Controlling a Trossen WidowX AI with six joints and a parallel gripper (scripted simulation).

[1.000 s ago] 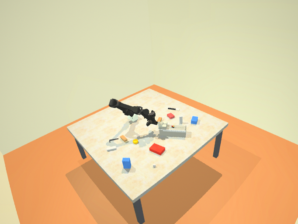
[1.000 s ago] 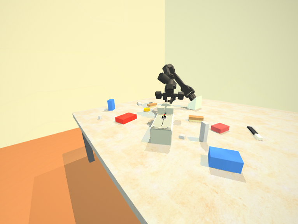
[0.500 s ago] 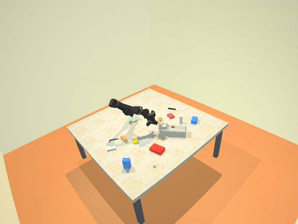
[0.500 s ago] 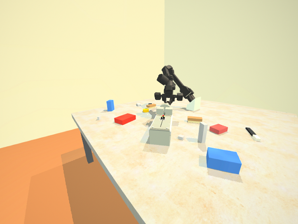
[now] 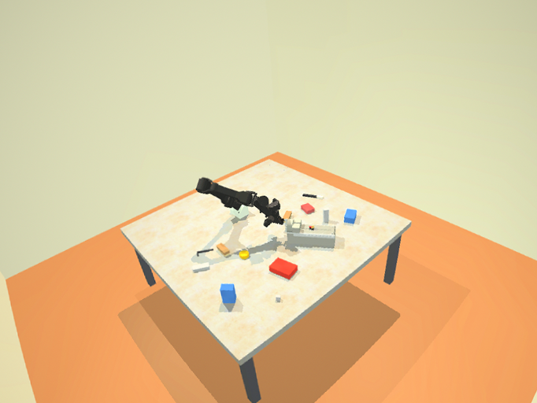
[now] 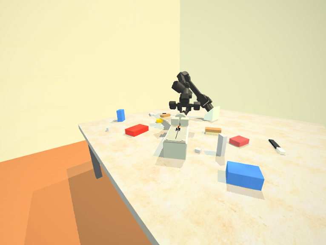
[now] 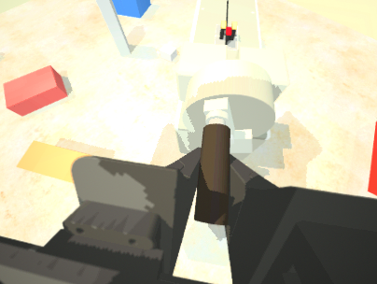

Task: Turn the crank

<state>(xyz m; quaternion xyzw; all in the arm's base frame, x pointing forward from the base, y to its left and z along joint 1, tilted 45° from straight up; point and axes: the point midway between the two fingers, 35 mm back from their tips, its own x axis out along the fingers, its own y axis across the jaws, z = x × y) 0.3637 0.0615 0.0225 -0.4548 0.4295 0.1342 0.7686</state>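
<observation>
Now: the crank 1 cm above my gripper tip. From my gripper tip the other things lie so: brown crank handle: 1 cm behind, 1 cm to the right, 3 cm above; then red pointer: 13 cm ahead, 9 cm to the left, 1 cm below; then yellow disc: 3 cm behind, 26 cm to the right, 8 cm below.
</observation>
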